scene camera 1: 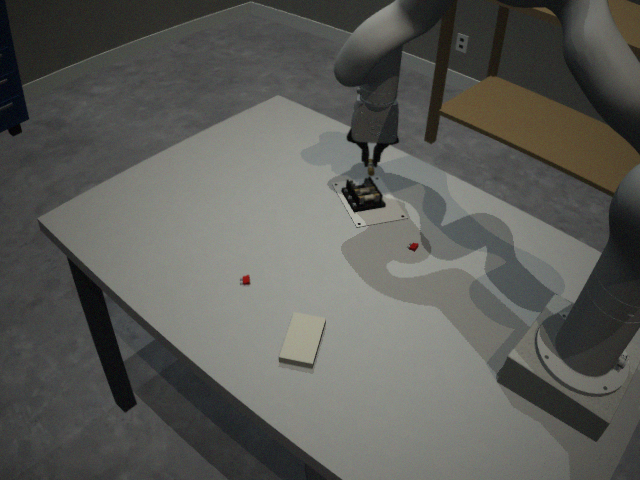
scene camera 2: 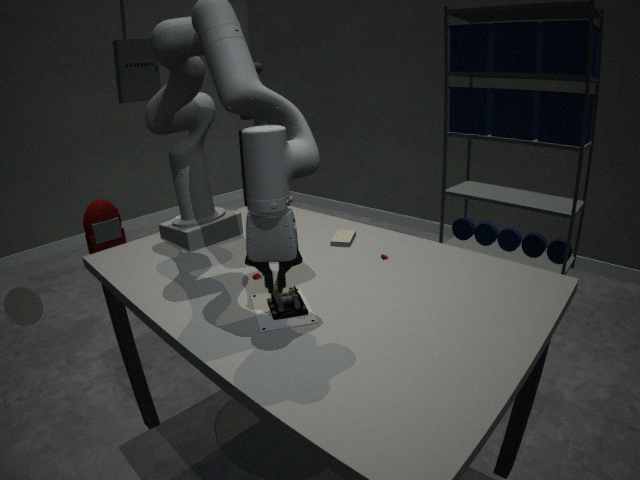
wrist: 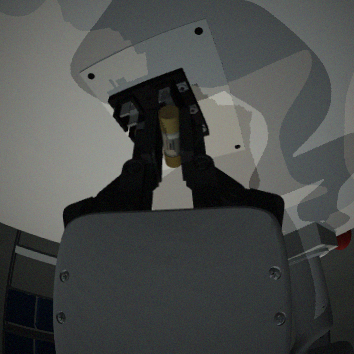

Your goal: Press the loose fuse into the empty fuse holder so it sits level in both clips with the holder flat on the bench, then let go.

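My gripper (scene camera 1: 371, 162) (scene camera 2: 275, 288) (wrist: 169, 123) is shut on the loose fuse (scene camera 1: 370, 168) (wrist: 171, 136), which has brass-coloured end caps and a pale marked middle. The fuse holder (scene camera 1: 370, 206) (scene camera 2: 290, 313) (wrist: 149, 86) is a black block on a pale plate (scene camera 1: 388, 215) (scene camera 2: 287, 324) (wrist: 175, 42). Other brass-capped fuses show in it in scene camera 1. The held fuse is above the holder's far side in scene camera 1. In the wrist view its axis is turned slightly from the holder's sides, and metal clips show ahead of it. The fingers hide part of the holder.
One red part (scene camera 1: 413, 246) (scene camera 2: 256, 276) lies near the plate. Another red part (scene camera 1: 245, 280) (scene camera 2: 384, 256) lies farther off. A cream block (scene camera 1: 303, 338) (scene camera 2: 343, 237) lies on the table (scene camera 1: 170, 206) (scene camera 2: 413, 330). The arm's base block (scene camera 1: 553, 392) (scene camera 2: 199, 230) stands at a table edge.
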